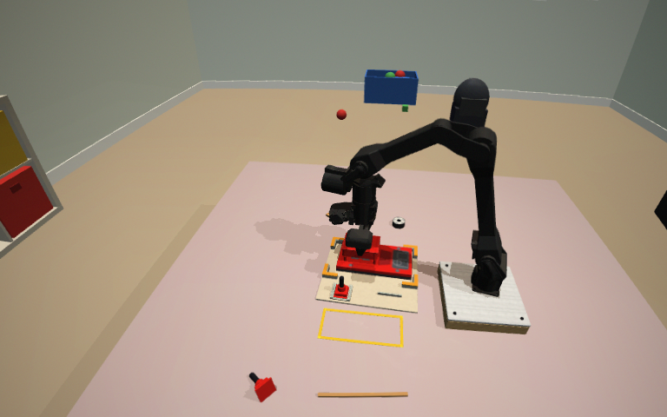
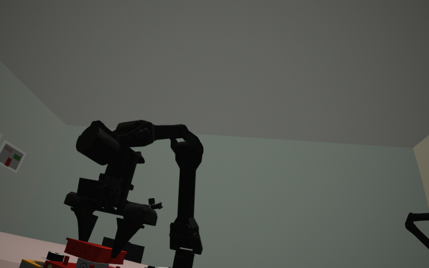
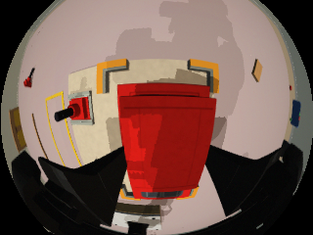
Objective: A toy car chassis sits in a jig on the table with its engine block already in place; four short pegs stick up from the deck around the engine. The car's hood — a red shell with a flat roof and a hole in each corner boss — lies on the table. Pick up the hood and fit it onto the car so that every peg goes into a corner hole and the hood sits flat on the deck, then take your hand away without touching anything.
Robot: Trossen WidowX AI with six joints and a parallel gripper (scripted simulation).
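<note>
The beige jig is 30 mm behind my gripper tip, 20 mm to the left of it and 40 mm below it. The rest, counted from my gripper tip: wooden stick (110 mm behind, 360 mm to the left, 50 mm below); then red hood (10 mm above).
</note>
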